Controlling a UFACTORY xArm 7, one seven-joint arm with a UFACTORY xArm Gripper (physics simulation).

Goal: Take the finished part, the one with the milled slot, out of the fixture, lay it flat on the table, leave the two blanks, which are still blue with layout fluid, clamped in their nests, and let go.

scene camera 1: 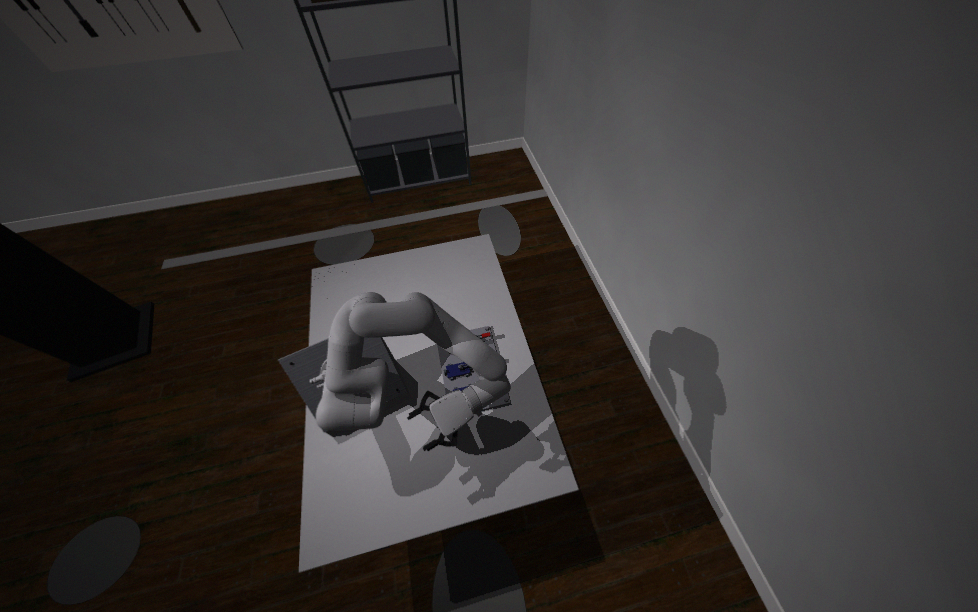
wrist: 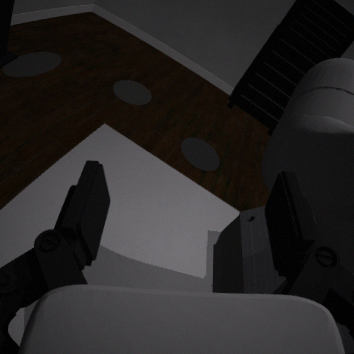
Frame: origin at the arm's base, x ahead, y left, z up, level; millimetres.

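Seen in the pictures: gripper, fingertip midpoint: (scene camera 1: pixel 415 433) (wrist: pixel 188 185); arm's base at its link origin: (wrist: pixel 349 248).
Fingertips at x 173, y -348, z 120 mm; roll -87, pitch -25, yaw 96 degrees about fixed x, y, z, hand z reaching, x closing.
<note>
Offsets run from my fingertips to a thing's top centre. "pt": to the spot under its first point. Level surfaces: height alone.
The fixture {pt dx +313, dy +85, dz -333 mm} (scene camera 1: pixel 503 398) lies on the table, partly hidden behind my arm in the scene view. A red clamp handle {pt dx +362, dy +338, dz -287 mm} (scene camera 1: pixel 486 335) shows at its far end. A dark blue piece {dx +201, dy +265, dz -317 mm} (scene camera 1: pixel 457 370) shows in the gap beside the arm, and a bit of another bluish piece (scene camera 1: pixel 458 389) shows nearer the gripper. The part with the milled slot cannot be made out. My gripper (scene camera 1: pixel 419 431) (wrist: pixel 188 185) is open and empty, above the table on the near side of the fixture, its fingers pointing toward the robot's base side. The fixture does not show in the wrist view.
The white table {dz -349 mm} (scene camera 1: pixel 360 519) (wrist: pixel 150 200) carries the arm's grey base plate (scene camera 1: pixel 299 375) (wrist: pixel 255 250) at its left edge. The arm's links arch between base and fixture. Shadows of the arm fall across the table. A shelf rack (scene camera 1: pixel 463 108) stands at the back wall.
</note>
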